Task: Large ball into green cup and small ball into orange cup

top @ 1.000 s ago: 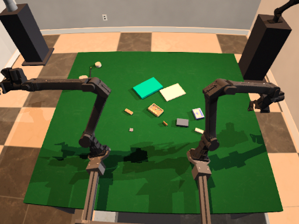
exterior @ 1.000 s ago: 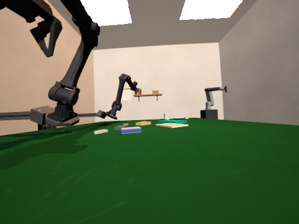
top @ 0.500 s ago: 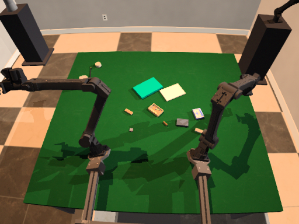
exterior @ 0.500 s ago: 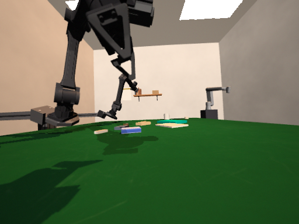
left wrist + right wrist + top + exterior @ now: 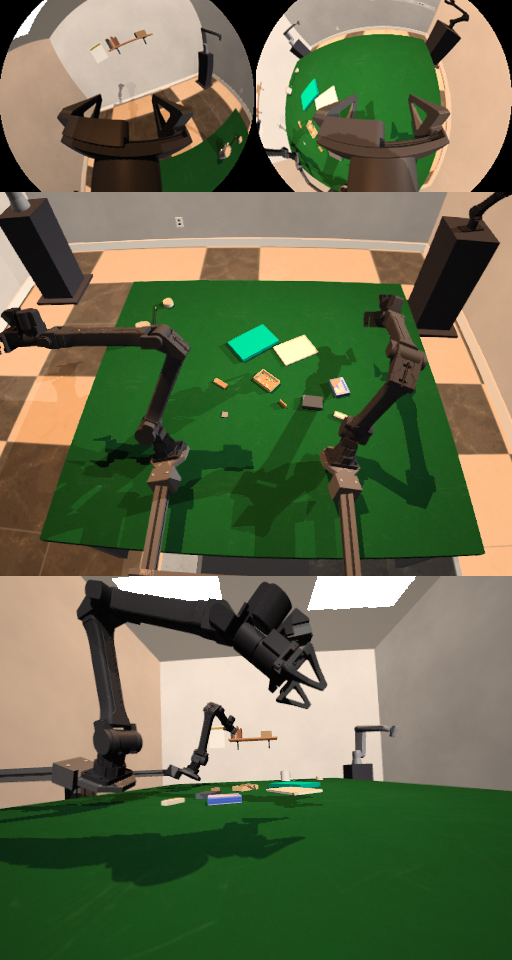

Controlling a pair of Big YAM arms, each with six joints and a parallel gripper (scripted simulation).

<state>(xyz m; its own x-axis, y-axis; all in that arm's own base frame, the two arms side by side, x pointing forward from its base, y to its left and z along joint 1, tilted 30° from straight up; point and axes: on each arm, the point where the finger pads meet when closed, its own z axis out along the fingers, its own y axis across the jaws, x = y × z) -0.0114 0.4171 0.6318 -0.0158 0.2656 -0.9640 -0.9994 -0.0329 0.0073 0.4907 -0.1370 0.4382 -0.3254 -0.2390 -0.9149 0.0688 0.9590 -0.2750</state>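
Right now my right hand is 490 mm to the right of the covered wooden puzzle, 230 mm above it and 200 mm past it. The rest, counted from my right hand: white cylinder: 1150 mm to the left, 190 mm below, 70 mm ahead; then cream board: 350 mm to the left, 230 mm below; then teal board: 570 mm to the left, 230 mm below, 40 mm ahead.
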